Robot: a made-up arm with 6 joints.
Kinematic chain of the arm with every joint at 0, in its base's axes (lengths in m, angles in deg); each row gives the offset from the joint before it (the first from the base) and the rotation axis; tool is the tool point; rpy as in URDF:
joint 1: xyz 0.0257 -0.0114 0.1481 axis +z
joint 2: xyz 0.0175 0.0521 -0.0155 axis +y
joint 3: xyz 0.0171 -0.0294 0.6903 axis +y
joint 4: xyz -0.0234 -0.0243 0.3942 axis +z
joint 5: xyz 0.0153 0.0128 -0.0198 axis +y
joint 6: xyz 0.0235 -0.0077 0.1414 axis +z
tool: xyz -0.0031 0.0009 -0.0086 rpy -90 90 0
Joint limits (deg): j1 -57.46..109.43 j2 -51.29..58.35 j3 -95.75..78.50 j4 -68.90..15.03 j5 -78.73..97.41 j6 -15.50..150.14
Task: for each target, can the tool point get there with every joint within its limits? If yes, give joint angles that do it. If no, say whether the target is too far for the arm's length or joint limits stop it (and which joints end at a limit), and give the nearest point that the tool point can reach.
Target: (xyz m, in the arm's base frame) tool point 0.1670 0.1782 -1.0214
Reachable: no: joint limits stop it (at a limit: joint 2, joint 3, joint 6) | nearest point 0.5120 0.6411 0.0925 | short by 1.255 m
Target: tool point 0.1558 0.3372 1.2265
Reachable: yes | joints 79.08 5.02 24.16 -45.75 22.69 69.10
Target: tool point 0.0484 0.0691 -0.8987
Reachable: no: joint limits stop it (at a limit: joint 1, joint 2, joint 3, joint 6) | nearest point -0.3156 0.5313 0.1413 | short by 1.195 m
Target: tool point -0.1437 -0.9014 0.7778
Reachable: yes | joints 80.41 -40.80 -28.38 -21.79 -39.19 134.57
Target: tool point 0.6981 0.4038 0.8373
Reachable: yes | joints 31.52 29.55 29.13 0.66 61.74 136.42
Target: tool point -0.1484 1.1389 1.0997
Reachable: no: too far | nearest point -0.1142 0.9130 0.9069 | short by 0.299 m
